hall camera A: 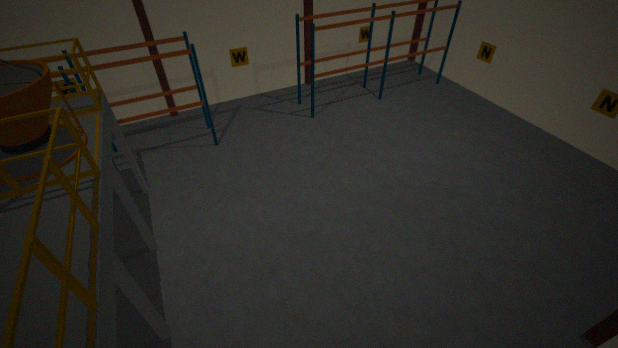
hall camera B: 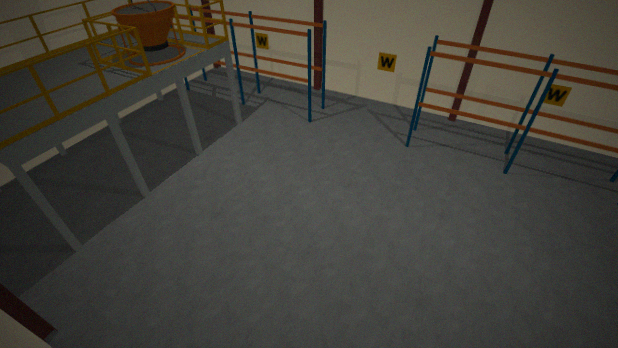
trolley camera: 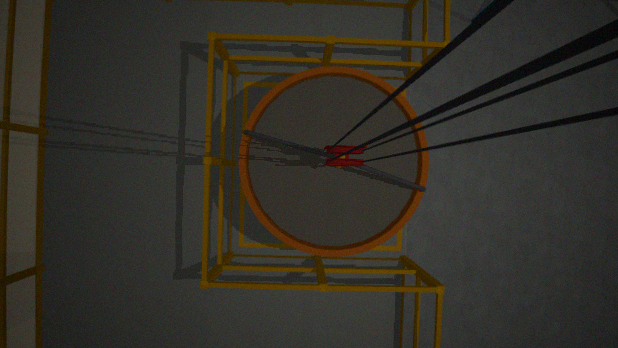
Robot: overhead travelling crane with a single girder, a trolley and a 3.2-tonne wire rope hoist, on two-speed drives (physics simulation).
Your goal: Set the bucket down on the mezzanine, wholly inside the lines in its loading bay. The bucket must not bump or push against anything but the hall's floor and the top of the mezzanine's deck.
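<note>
The orange bucket (hall camera A: 22, 112) (hall camera B: 145, 24) (trolley camera: 244, 165) is upright in the loading bay and appears to rest on the mezzanine deck (hall camera A: 107, 225) (hall camera B: 90, 107) (trolley camera: 125, 215). Its grey bail spans the rim in the trolley view. My gripper, the hook below the red block (trolley camera: 344, 156), is at the middle of the bail; the block hides most of it. Parts of the yellow bay lines (trolley camera: 390, 248) show around the rim. The rim hides the foot ring in the trolley view, so its margins to the lines cannot be read there.
Yellow guardrails (hall camera A: 39, 200) (hall camera B: 43, 90) (trolley camera: 207, 200) enclose three sides of the bay, close around the rim. The side towards the hall floor has no rail. Hoist ropes (trolley camera: 520, 73) run up to the right. Blue and orange racks (hall camera A: 312, 70) (hall camera B: 309, 75) stand along the W wall.
</note>
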